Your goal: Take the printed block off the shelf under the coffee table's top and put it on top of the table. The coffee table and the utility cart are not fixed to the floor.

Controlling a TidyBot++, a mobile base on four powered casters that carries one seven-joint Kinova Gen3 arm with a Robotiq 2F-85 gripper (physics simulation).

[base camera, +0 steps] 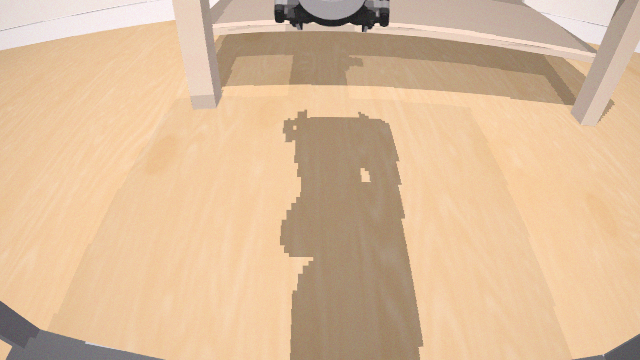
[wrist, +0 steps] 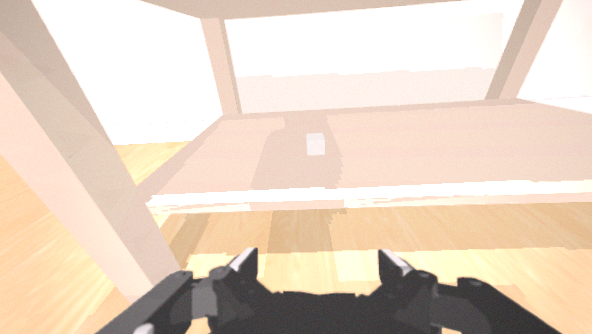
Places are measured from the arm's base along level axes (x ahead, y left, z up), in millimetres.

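Where they show: gripper, between the fingertips: (wrist: 316, 262).
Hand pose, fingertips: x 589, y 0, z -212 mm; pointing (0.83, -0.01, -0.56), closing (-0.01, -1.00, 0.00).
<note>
Each offset is from my fingertips to the top centre of the thing. "*": to the spot under its first point.
The printed block @(dx +258, dy -6, dz -6 mm) (wrist: 315, 144) is a small whitish cube on the coffee table's lower shelf @(* dx +246, dy -199, dz -35 mm) (wrist: 425, 150) (base camera: 450, 25), left of the shelf's middle in the wrist view. The block does not show in the base camera view. My gripper (wrist: 316, 262) (base camera: 331, 27) is open with nothing between its fingers. In the wrist view it lies below the block, in front of the shelf's near edge. The underside of the coffee table's top @(* dx +523, dy -28, dz +215 mm) (wrist: 320, 7) shows along the upper edge of the wrist view.
The table's near left leg @(* dx +54, dy +237, dz -69 mm) (base camera: 197, 55) (wrist: 95, 135) stands left of my gripper. The near right leg @(* dx +87, dy -581, dz -34 mm) (base camera: 607, 65) stands farther off to the right. Two back legs (wrist: 220, 65) (wrist: 520, 50) rise behind the shelf. A white wall is behind the table. The utility cart does not show.
</note>
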